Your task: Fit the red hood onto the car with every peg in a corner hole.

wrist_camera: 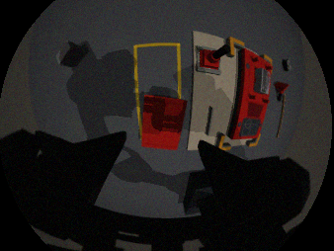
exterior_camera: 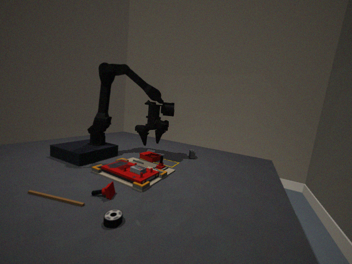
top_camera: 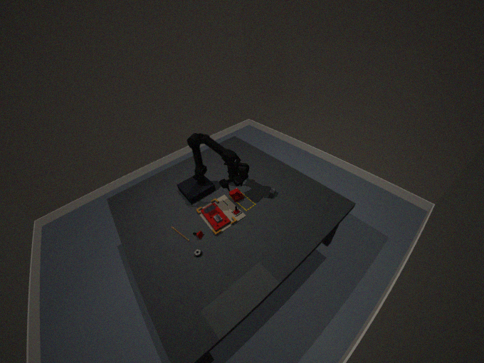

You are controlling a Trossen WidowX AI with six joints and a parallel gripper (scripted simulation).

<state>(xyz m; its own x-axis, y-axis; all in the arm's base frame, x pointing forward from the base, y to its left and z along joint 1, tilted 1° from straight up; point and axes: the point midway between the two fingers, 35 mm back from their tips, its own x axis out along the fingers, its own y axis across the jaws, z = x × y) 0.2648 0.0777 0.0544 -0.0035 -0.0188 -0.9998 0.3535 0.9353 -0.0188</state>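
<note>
Right now my gripper tip is 6 cm above the red hood. From my gripper tip the other things lie so: wheel: 11 cm ahead, 46 cm to the right, 7 cm below; grey engine block: 5 cm ahead, 23 cm to the right, 5 cm below; wooden stick: 8 cm behind, 44 cm to the right, 7 cm below.
</note>
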